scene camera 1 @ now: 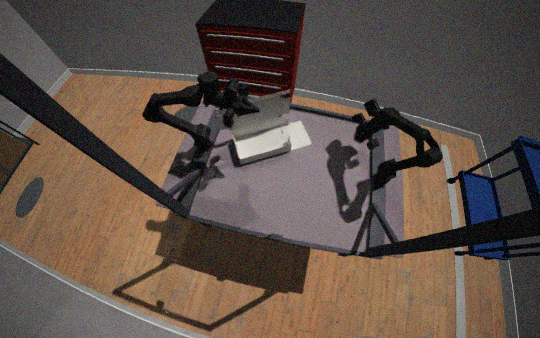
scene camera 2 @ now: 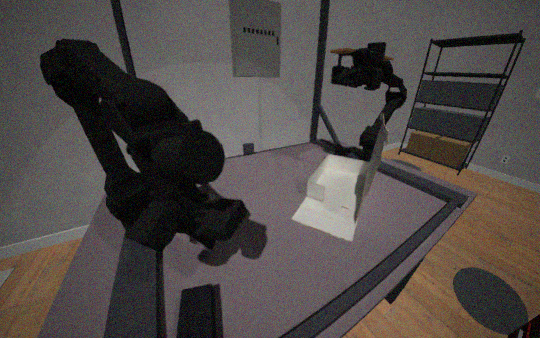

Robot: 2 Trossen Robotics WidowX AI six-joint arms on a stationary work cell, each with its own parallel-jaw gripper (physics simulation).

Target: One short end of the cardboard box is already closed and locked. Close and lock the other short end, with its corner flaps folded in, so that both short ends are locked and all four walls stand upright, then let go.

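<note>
The white cardboard box sits on the table with its tall lid panel raised along one long side. The end flap at its right end in scene camera 1, the near end in scene camera 2, lies folded out flat. A small corner flap stands upright at that end; the other corner flap's fold is unclear. My left gripper is shut and empty, above the box's far end by the lid. My right gripper is shut and empty, well apart from the box.
The table has a dark raised rim. A red drawer cabinet stands behind it in scene camera 1. A blue cart is at the right. A shelf rack stands at the back right in scene camera 2.
</note>
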